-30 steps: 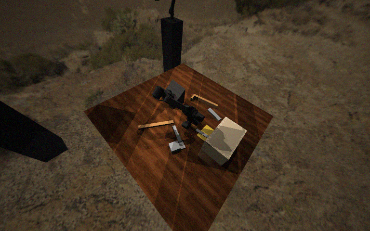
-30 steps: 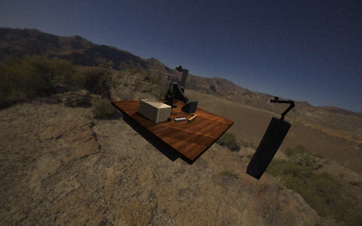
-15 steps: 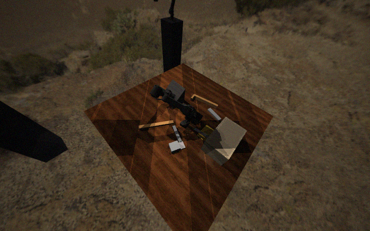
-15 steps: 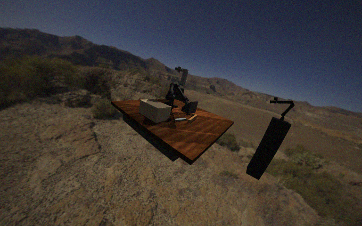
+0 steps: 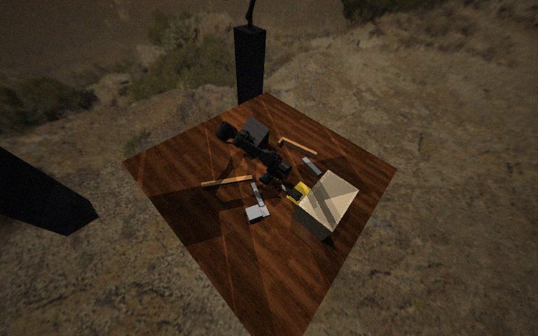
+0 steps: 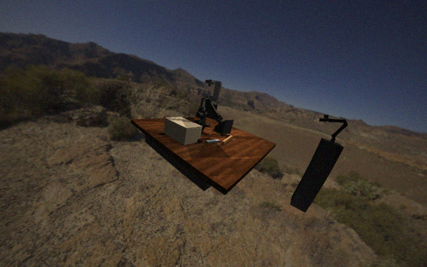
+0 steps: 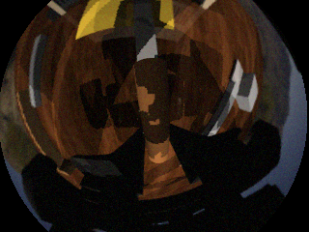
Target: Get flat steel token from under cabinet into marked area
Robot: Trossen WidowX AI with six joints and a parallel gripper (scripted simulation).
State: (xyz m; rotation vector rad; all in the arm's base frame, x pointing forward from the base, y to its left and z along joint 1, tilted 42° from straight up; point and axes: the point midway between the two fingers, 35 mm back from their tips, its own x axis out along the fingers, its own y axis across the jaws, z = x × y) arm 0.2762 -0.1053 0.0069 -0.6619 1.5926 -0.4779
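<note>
The grey scraper lies 160 mm to the right of my gripper tip and 60 mm ahead of it. Round my gripper tip: wooden stick: 200 mm to the right, 170 mm behind; grey block: 230 mm to the right, 90 mm ahead, 10 mm above; grey bar: 280 mm to the left, 120 mm ahead.
</note>
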